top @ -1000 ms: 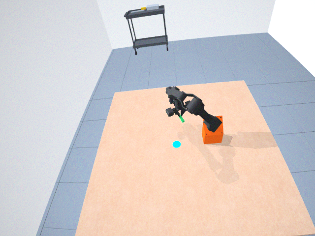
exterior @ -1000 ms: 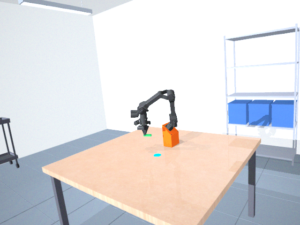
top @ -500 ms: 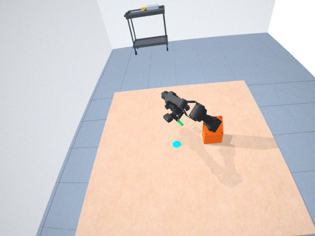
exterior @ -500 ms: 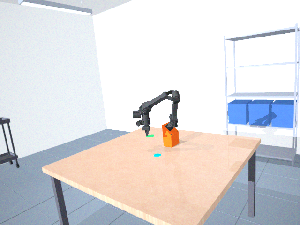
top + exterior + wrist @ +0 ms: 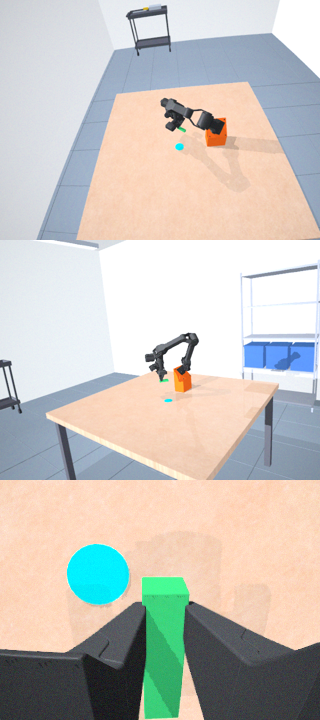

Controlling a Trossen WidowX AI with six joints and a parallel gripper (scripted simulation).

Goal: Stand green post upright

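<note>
The cyan circle lies 1 cm ahead of my gripper tip, 6 cm to the left of it and 14 cm below it. From my gripper tip the other things lie so: green post 2 cm behind, 2 cm to the left.
</note>
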